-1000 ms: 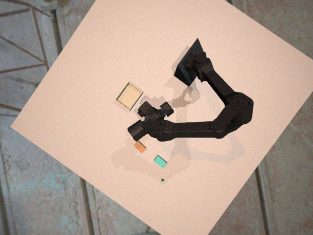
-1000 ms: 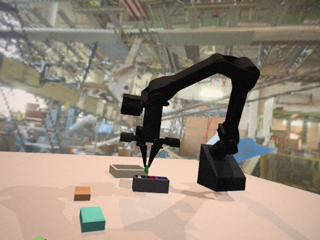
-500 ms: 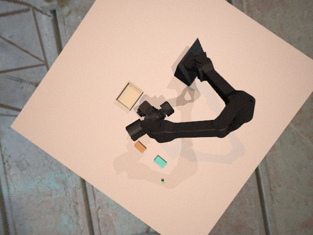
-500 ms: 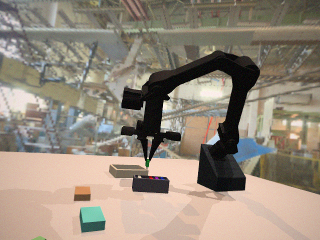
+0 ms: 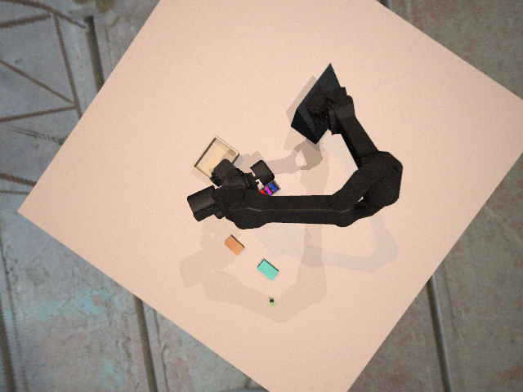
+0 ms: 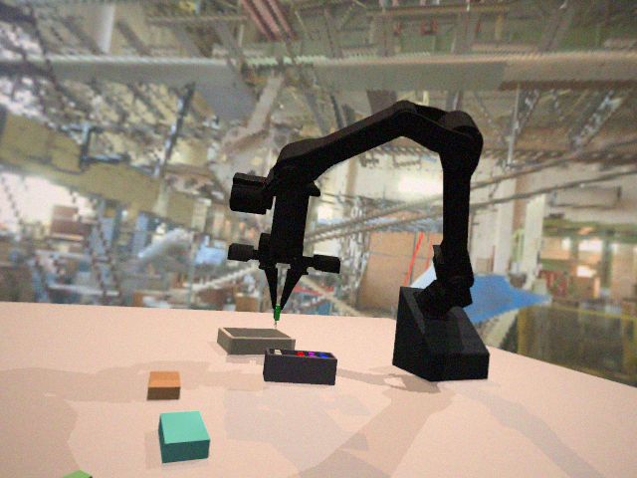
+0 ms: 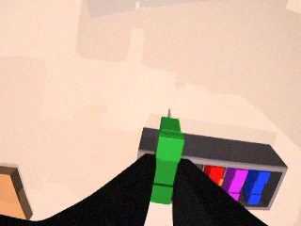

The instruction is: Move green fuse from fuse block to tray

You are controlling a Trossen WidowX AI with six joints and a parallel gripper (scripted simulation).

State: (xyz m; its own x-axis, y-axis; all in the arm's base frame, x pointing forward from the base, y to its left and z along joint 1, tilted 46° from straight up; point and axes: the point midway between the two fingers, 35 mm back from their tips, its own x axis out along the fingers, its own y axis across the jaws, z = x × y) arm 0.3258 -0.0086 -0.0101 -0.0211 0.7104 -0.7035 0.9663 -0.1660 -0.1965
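Right now the beige tray is 14 cm to the right of my gripper tip, 10 cm below it and 2 cm behind it. Also, from my gripper tip: green fuse 1 cm below.
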